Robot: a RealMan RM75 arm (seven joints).
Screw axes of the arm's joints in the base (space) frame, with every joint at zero. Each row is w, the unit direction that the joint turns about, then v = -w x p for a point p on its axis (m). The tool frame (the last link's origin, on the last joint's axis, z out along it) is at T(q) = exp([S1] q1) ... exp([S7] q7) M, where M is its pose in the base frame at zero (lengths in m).
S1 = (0, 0, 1, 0.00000, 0.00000, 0.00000)
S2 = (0, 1, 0, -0.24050, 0.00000, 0.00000)
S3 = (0, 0, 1, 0.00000, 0.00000, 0.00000)
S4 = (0, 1, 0, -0.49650, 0.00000, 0.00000)
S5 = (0, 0, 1, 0.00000, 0.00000, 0.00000)
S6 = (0, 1, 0, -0.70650, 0.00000, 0.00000)
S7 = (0, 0, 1, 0.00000, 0.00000, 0.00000)
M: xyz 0.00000 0.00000 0.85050 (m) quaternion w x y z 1 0 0 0
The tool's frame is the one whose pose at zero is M.
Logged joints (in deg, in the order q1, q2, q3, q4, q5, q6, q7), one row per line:
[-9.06, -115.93, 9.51, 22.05, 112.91, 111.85, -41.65]
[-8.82, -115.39, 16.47, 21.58, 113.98, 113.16, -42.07]
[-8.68, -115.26, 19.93, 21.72, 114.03, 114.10, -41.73]
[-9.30, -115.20, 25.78, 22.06, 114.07, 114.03, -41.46]
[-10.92, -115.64, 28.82, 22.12, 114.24, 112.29, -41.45]
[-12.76, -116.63, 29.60, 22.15, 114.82, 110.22, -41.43]
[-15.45, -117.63, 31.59, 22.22, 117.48, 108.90, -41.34]
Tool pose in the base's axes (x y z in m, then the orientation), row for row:
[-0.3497, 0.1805, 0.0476, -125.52, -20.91, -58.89]
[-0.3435, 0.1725, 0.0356, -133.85, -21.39, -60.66]
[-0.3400, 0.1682, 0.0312, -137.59, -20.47, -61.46]
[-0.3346, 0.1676, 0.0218, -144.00, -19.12, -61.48]
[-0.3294, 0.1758, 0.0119, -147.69, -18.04, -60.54]
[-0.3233, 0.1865, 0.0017, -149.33, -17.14, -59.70]
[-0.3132, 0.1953, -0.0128, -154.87, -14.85, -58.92]
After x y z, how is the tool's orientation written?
As a rotation vector, in degrees.
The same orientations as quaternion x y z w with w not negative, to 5 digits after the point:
[-0.84178, -0.14023, -0.39494, 0.34025]
[-0.86750, -0.13863, -0.39314, 0.27142]
[-0.87801, -0.13063, -0.39220, 0.24127]
[-0.89573, -0.11893, -0.38243, 0.19305]
[-0.90633, -0.11071, -0.37151, 0.16821]
[-0.91161, -0.10463, -0.36445, 0.15874]
[-0.92433, -0.08863, -0.35166, 0.11872]

